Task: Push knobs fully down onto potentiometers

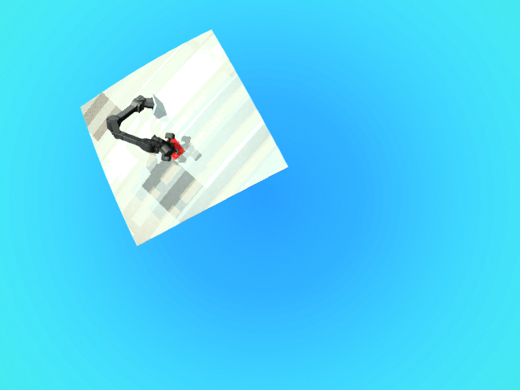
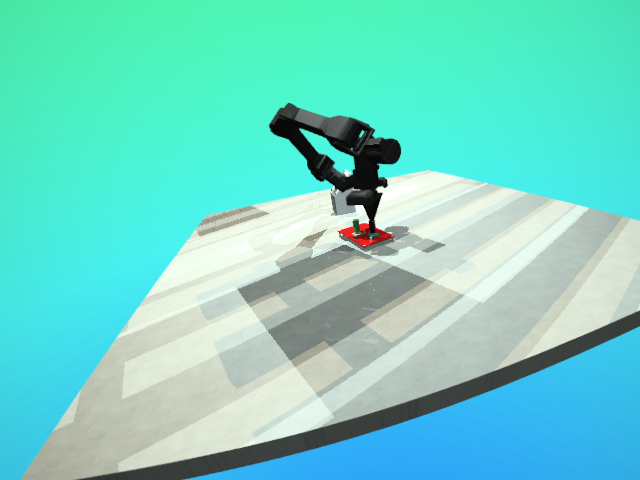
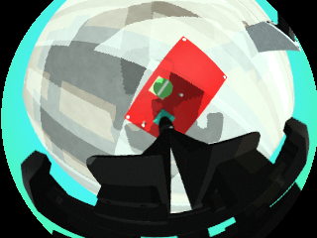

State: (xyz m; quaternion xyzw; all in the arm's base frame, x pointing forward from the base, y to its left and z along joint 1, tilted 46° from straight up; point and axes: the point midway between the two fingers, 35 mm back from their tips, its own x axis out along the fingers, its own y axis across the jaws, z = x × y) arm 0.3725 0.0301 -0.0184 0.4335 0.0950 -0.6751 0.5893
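My gripper tip is now 1 cm above the black knob. Round my gripper tip: green knob 4 cm to the right, 2 cm behind, 1 cm below.
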